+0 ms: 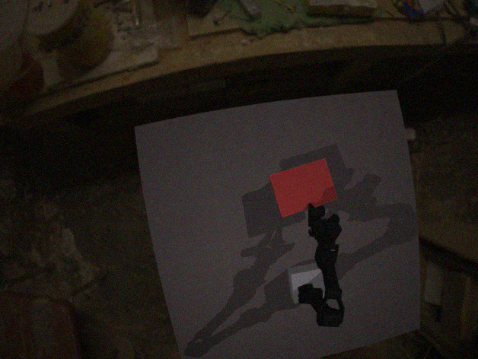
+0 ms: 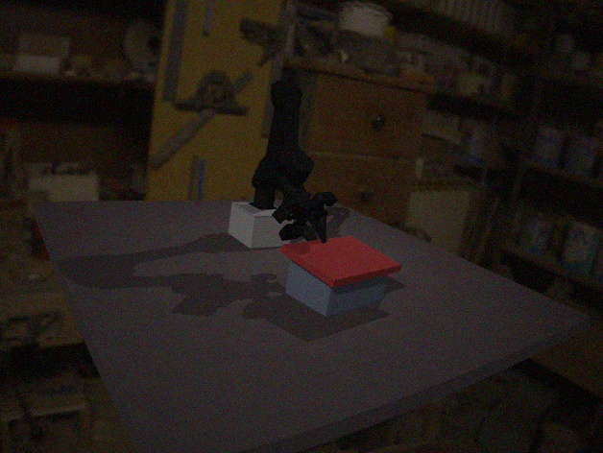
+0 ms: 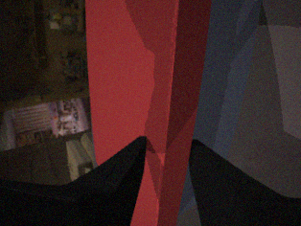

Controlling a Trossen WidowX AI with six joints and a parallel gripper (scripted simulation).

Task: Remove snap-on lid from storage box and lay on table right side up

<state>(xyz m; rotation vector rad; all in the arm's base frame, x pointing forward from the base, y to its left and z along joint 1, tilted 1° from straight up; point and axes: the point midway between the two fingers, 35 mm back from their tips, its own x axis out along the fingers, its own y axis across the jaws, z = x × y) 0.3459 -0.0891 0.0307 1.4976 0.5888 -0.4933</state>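
The red lid lies 80 mm ahead of my gripper tip. From my gripper tip the other things lie so: blue storage box (80 mm ahead, 60 mm below).
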